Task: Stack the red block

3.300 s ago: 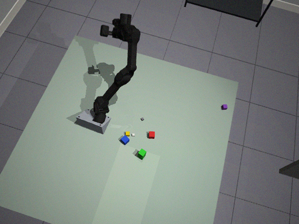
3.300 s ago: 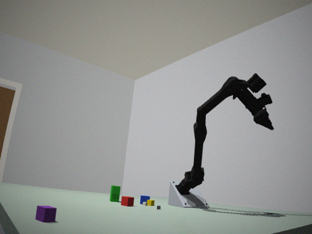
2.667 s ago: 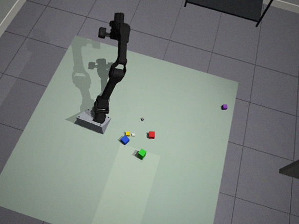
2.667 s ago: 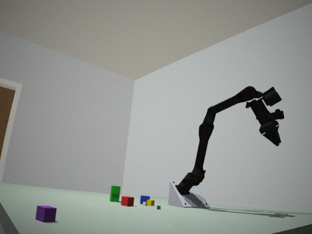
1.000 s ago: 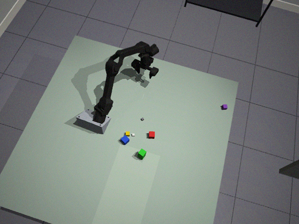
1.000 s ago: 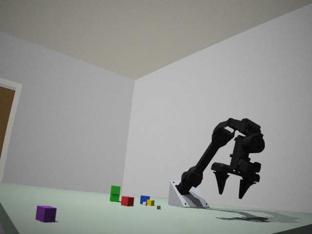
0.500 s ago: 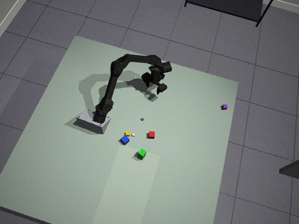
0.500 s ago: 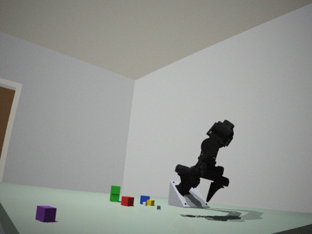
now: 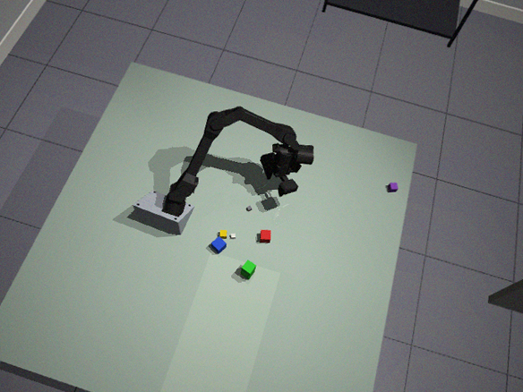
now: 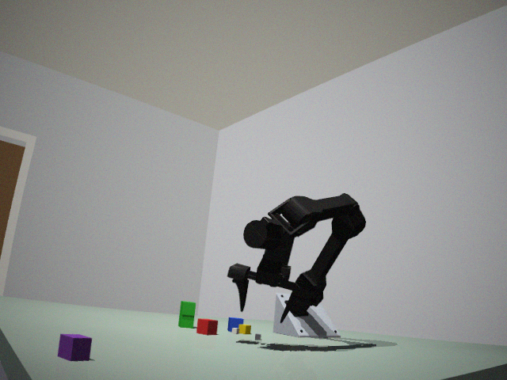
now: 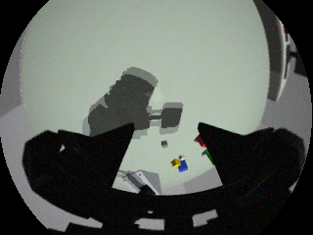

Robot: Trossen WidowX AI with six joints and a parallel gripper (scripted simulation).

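Now: gripper tip 180 mm to the left of the red block, 40 mm above it and 20 mm short of it. Round my gripper tip: yellow block: 220 mm to the right, 130 mm behind, 50 mm below; then small grey cube: 90 mm to the right, 70 mm behind, 60 mm below; then tiny white cube: 220 mm to the right, 90 mm behind, 50 mm below.
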